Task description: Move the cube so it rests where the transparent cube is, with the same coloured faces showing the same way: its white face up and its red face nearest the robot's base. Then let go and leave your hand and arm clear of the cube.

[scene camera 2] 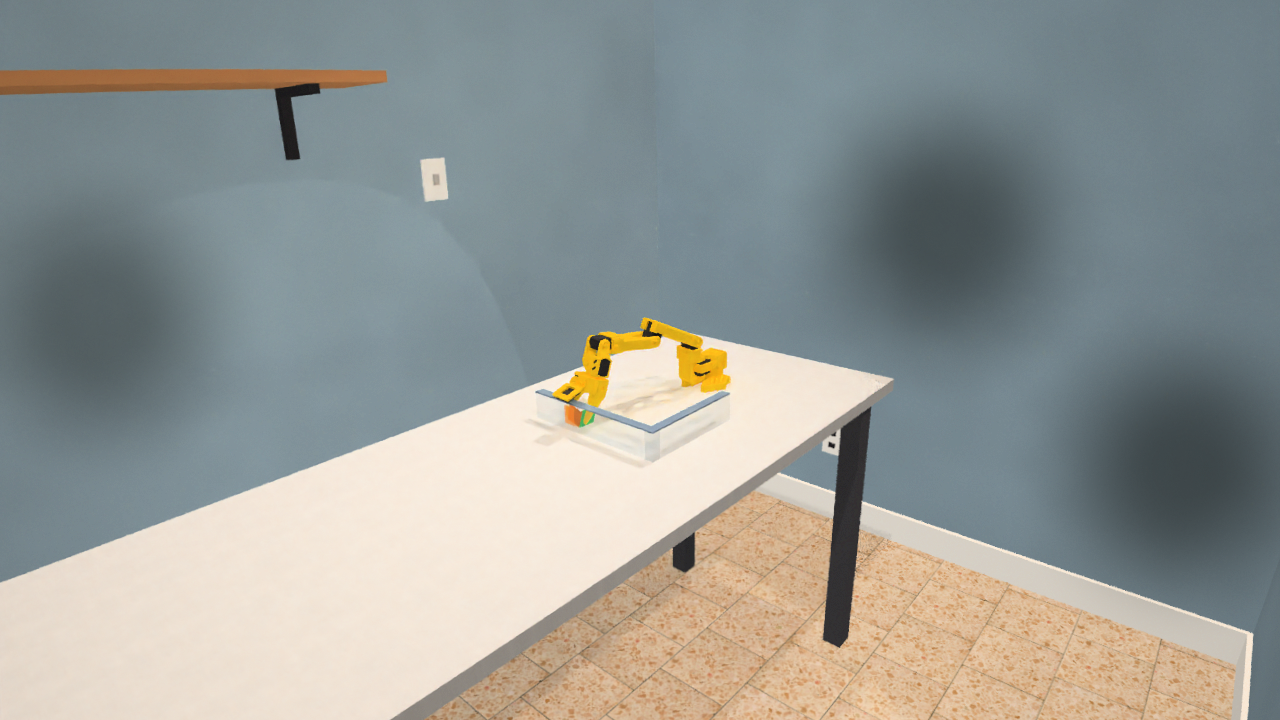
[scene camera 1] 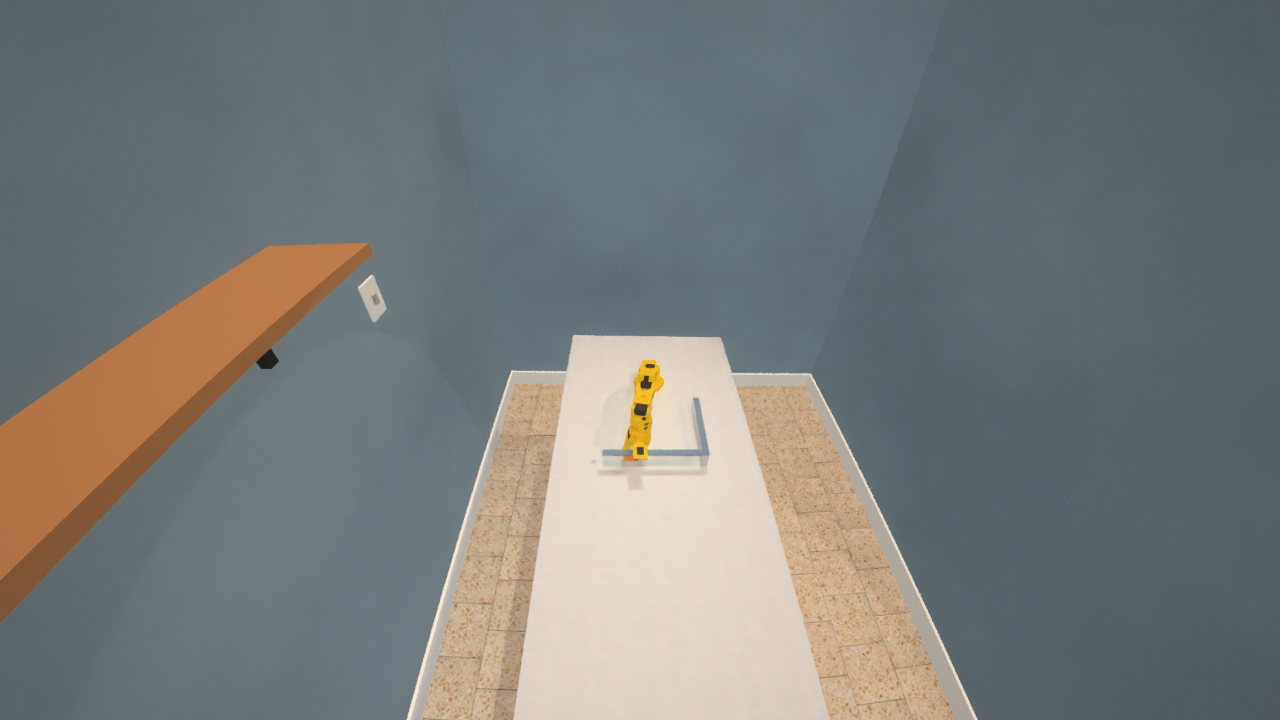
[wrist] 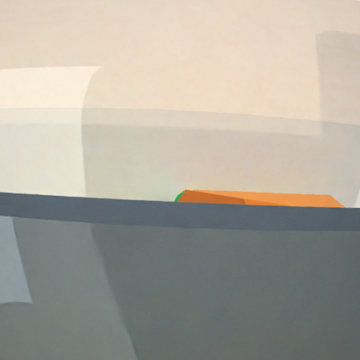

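Pixels of known places: arm's base at its link origin: [scene camera 2: 699, 386].
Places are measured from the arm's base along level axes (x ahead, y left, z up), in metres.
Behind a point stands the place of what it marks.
The cube [scene camera 1: 631, 458] [scene camera 2: 572, 415] @[x 0.353, y -0.048, z 0.035 m] [wrist: 280, 198] shows an orange face and, in scene camera 2, a green face at its right. It is by the far clear wall, at the arm's hand. My gripper [scene camera 1: 637, 454] @[x 0.322, y -0.046, z 0.012 m] [scene camera 2: 581, 411] @[x 0.322, y -0.046, z 0.012 m] points down at the wall and is shut on the cube; a yellow jaw shows against the cube in scene camera 2. In the wrist view the jaws do not show, and the wall's edge hides most of the cube. Its white and red faces are not visible. I cannot make out the transparent cube in any view.
A low clear wall with a blue-grey top edge [scene camera 1: 675, 453] @[x 0.347, y 0.060, z 0.060 m] [scene camera 2: 623, 420] @[x 0.347, y 0.086, z 0.060 m] [wrist: 100, 206] runs across in front of the arm's base. A second such wall [scene camera 1: 700, 425] @[x 0.239, y 0.150, z 0.060 m] [scene camera 2: 691, 411] @[x 0.236, y 0.159, z 0.060 m] meets it at a corner. Both stand on the white table [scene camera 1: 666, 582] @[x 0.696, y 0.012, z 0.000 m] [scene camera 2: 402, 537] @[x 0.780, y 0.028, z 0.000 m].
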